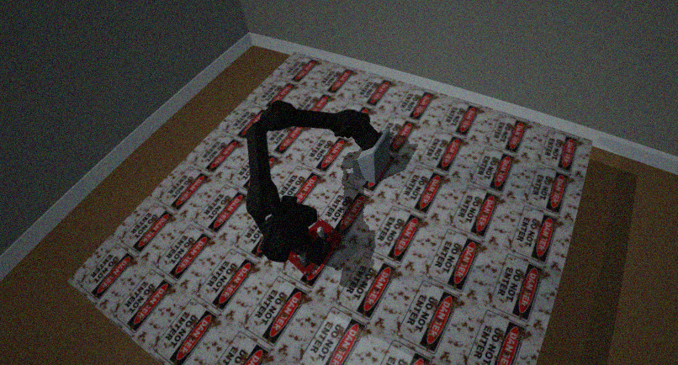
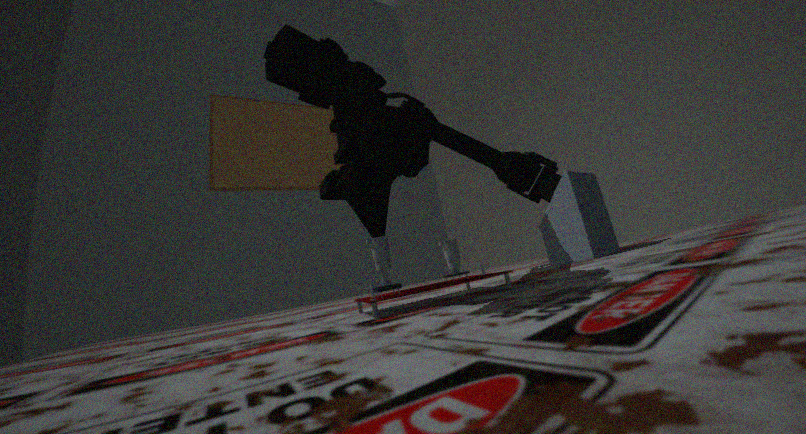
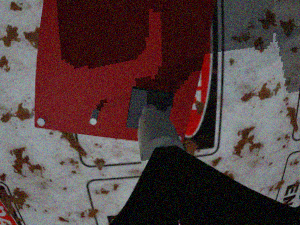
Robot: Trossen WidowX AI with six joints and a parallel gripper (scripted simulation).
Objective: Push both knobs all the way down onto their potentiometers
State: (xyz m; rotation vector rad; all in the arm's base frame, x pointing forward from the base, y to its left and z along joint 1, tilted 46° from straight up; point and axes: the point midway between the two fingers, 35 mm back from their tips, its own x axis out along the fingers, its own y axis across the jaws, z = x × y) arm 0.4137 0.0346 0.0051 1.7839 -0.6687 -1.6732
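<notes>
Right now the knob is 10 mm below my gripper tip.
</notes>
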